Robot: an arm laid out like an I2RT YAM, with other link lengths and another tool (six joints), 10 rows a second.
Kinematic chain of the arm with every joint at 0, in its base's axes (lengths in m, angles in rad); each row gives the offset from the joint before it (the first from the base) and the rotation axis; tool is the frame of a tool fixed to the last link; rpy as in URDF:
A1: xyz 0 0 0.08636 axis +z
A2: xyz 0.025 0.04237 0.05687 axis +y
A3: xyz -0.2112 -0.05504 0 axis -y
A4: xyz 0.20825 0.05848 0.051 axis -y
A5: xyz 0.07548 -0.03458 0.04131 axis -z
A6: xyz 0.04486 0 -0.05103 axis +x
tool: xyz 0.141 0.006 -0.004 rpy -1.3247 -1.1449 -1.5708
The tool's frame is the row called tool.
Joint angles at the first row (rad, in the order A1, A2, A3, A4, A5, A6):
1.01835, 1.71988, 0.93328, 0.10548, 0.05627, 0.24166
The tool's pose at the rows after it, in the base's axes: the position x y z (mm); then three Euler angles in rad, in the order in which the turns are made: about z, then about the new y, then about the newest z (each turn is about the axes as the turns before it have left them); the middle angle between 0 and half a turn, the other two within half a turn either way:
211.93 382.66 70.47 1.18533 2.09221 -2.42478
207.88 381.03 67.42 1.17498 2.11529 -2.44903
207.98 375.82 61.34 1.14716 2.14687 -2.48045
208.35 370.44 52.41 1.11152 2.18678 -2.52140
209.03 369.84 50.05 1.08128 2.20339 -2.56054
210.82 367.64 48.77 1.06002 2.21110 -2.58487
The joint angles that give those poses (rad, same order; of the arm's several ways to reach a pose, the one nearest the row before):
1.06145, 1.71991, 0.94666, 0.09900, 0.08830, 0.22754
1.07939, 1.71985, 0.95006, 0.07570, 0.11540, 0.21955
1.08815, 1.72673, 0.95233, 0.05208, 0.14934, 0.21038
1.09961, 1.74658, 0.96072, 0.02654, 0.19094, 0.20047
1.11373, 1.76185, 0.97675, 0.01050, 0.22832, 0.19246
1.11639, 1.76605, 0.97871, 0.00589, 0.24854, 0.18521

